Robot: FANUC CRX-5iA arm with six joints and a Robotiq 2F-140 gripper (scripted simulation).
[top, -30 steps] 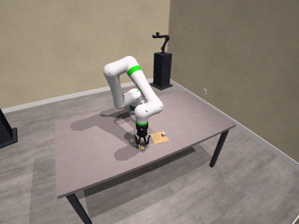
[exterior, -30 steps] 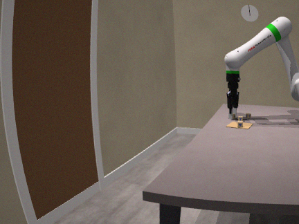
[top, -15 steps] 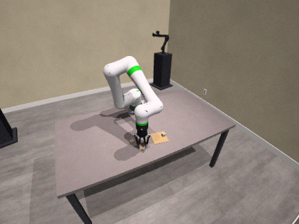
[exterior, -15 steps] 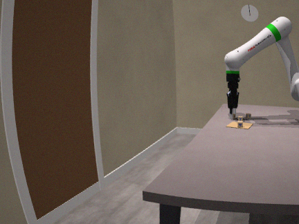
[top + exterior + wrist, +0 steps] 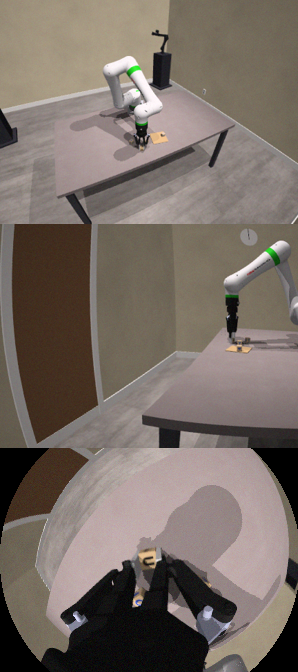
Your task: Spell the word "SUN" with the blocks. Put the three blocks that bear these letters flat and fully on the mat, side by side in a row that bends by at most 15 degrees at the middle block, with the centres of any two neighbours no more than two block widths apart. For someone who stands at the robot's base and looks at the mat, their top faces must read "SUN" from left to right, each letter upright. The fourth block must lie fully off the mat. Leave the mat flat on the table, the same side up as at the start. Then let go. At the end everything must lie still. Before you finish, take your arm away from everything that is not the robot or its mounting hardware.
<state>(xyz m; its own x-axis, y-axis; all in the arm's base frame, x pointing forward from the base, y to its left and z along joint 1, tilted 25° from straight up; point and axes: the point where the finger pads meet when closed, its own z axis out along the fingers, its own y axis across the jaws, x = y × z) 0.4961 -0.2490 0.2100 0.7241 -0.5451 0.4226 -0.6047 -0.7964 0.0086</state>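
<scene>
The tan mat is 2 cm behind my hand, 21 cm to the left of it and 3 cm below it. From my hand the other things lie so: tan letter block 2 cm below.
</scene>
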